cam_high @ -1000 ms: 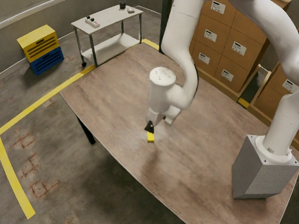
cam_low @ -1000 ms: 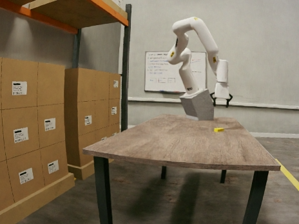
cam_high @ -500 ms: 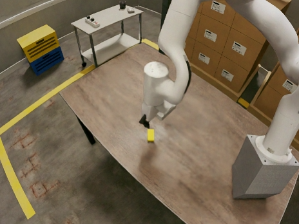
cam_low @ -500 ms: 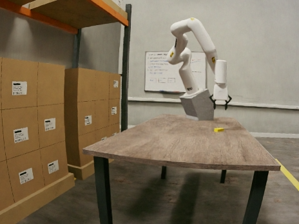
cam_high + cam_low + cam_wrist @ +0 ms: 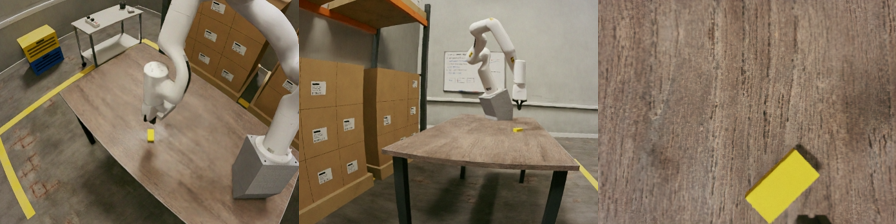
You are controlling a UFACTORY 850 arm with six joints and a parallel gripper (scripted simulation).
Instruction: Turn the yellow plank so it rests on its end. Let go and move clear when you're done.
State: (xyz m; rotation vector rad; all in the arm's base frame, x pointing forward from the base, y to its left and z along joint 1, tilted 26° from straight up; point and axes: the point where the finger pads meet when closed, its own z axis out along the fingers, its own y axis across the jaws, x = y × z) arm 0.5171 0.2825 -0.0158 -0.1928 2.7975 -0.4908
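The yellow plank is 150 mm below my hand.
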